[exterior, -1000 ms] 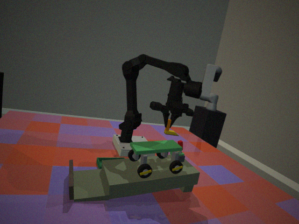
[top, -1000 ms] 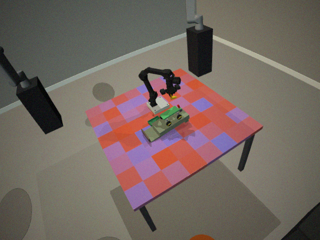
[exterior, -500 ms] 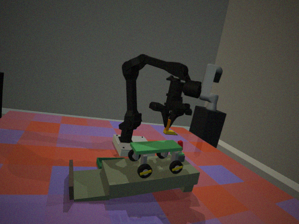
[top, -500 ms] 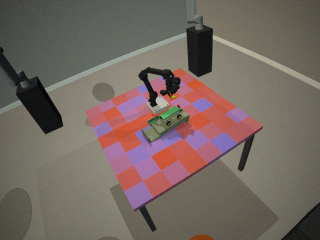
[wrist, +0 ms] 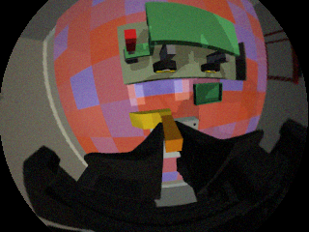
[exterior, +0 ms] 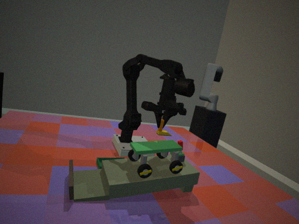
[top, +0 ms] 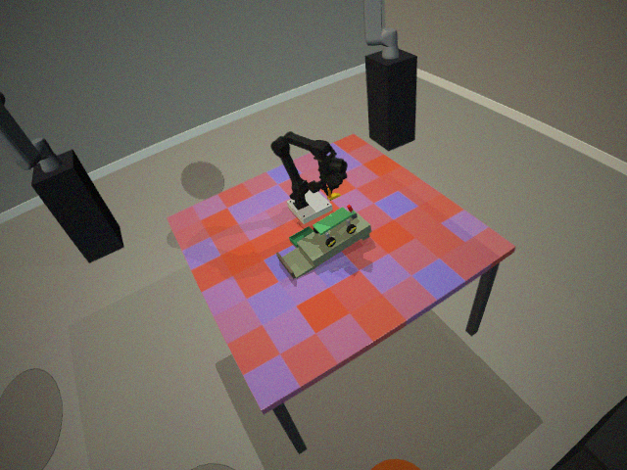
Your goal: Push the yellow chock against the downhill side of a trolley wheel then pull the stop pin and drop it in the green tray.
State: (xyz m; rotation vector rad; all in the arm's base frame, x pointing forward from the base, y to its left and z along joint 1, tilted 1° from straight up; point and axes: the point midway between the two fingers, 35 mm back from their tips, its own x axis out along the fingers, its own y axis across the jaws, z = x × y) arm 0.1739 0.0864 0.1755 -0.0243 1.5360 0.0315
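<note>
My gripper tip is now 12 cm short of the red-headed stop pin, 5 cm to the right of it and 5 cm above it. From my gripper tip the other things lie so: yellow chock (2 cm to the left, 1 cm below); then dark end board (33 cm to the right, 15 cm ahead, 14 cm below); then green tray (18 cm to the right, 18 cm below, 2 cm ahead).
</note>
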